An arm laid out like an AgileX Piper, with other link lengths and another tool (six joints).
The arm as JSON. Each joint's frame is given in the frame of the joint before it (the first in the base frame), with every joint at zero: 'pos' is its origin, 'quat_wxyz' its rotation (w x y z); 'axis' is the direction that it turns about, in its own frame. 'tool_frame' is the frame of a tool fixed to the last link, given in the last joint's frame.
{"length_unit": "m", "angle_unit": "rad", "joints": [
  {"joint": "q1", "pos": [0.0, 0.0, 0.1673], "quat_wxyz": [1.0, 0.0, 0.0, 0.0], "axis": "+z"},
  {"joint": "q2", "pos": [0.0, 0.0, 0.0], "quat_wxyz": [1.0, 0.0, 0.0, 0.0], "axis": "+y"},
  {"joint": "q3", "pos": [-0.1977, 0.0, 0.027], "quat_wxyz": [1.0, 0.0, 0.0, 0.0], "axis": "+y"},
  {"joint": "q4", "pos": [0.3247, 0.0, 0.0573], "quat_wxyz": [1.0, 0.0, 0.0, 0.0], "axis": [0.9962, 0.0, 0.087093]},
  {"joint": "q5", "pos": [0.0, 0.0, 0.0], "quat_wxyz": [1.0, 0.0, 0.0, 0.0], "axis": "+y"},
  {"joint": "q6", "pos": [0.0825, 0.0, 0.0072], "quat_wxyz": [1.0, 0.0, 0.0, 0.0], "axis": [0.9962, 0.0, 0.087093]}
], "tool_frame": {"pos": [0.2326, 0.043, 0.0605], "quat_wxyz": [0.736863, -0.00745, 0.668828, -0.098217]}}
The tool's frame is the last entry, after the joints.
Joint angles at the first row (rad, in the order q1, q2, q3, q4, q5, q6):
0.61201, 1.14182, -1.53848, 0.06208, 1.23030, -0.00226
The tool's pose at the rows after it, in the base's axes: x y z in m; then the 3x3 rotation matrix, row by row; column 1 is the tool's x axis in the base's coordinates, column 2 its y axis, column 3 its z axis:
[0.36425 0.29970 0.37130], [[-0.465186 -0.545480 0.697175], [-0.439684 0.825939 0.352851], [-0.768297 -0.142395 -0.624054]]
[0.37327 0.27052 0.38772], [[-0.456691 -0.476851 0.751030], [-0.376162 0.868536 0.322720], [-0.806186 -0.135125 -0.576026]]
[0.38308 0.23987 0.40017], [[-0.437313 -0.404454 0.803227], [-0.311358 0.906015 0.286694], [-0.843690 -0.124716 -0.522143]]
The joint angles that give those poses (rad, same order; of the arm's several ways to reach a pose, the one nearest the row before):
0.57408, 1.05955, -1.49493, 0.04154, 1.21378, 0.02388
0.51740, 0.96888, -1.42845, 0.03295, 1.17614, 0.04141
0.44604, 0.87213, -1.34142, 0.03742, 1.11980, 0.04659

